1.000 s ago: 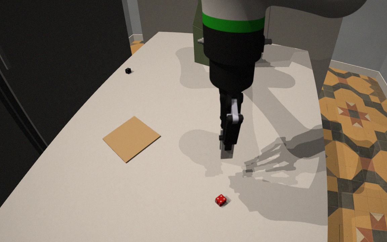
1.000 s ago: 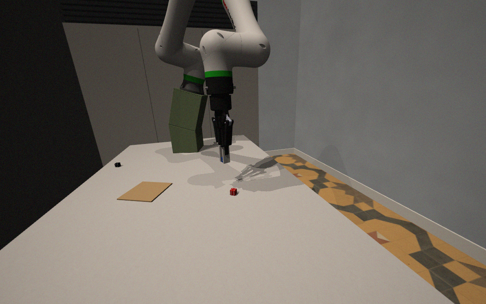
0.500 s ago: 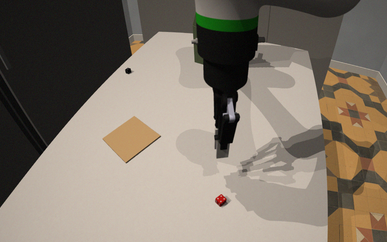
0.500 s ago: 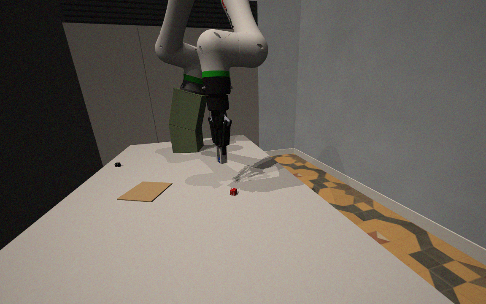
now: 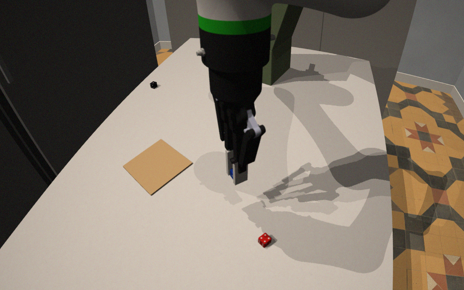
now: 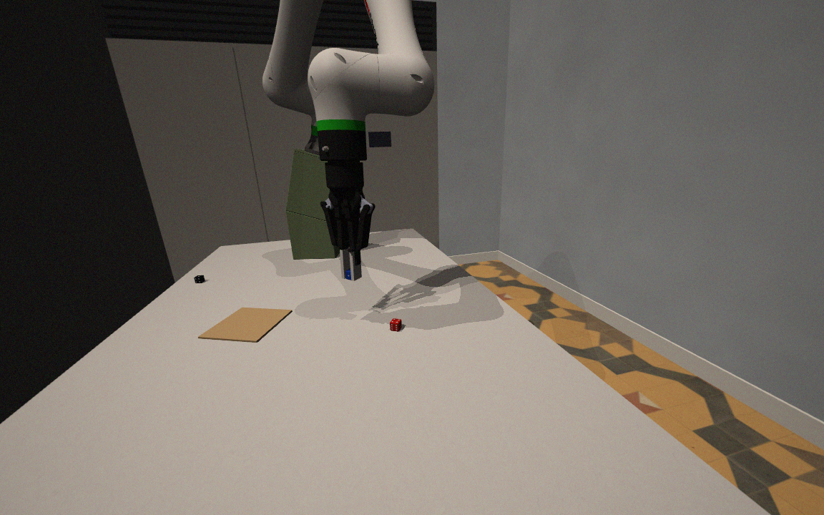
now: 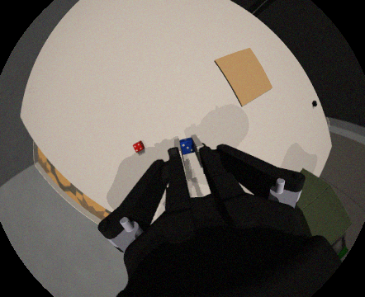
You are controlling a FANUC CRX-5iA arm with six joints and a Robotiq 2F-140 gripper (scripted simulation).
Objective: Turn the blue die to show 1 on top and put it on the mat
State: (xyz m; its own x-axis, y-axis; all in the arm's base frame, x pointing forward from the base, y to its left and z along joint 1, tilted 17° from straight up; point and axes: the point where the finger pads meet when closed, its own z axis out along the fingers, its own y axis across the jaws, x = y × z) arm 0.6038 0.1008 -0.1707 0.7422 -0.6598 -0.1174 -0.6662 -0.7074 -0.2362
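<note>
My hand is 250 mm to the left of the mat, 130 mm above it and 50 mm past it. Also, from my hand: blue die (20 mm below); then red die (120 mm below, 80 mm to the left, 70 mm ahead); then black die (470 mm to the right, 390 mm behind, 120 mm below).
</note>
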